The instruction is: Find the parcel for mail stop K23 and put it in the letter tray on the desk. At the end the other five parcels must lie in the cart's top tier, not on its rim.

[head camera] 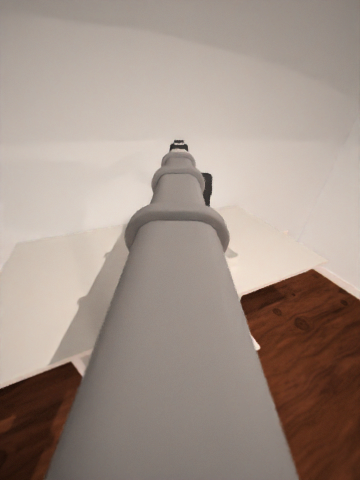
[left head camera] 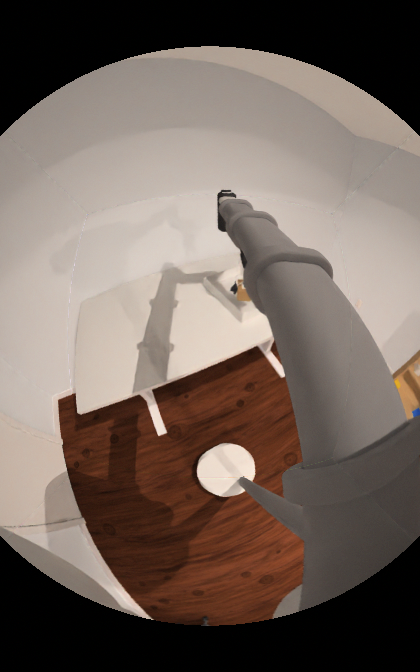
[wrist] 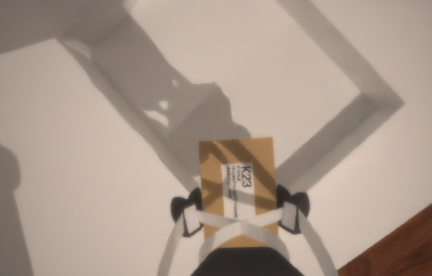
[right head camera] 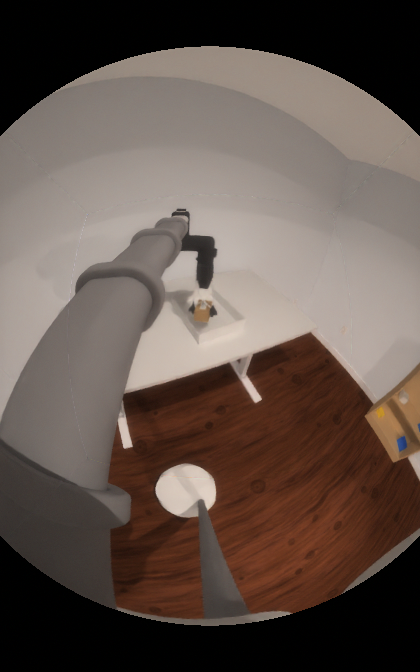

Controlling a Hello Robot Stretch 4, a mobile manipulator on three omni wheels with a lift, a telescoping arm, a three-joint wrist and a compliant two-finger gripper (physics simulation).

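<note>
The parcel is a tan box with a white label reading K23. My gripper is shut on it, with one dark fingertip pressed to each side. The letter tray is white with low walls and stands on the white desk. The parcel hangs above the tray; in the wrist view it covers the tray's near corner. A shadow falls inside the tray. In the head camera view my arm hides parcel and tray.
A wooden cart shows partly at the right edge, with a yellow item, a blue item and a whitish item inside. A round white disc is in front of the desk. Walls stand behind and beside the desk.
</note>
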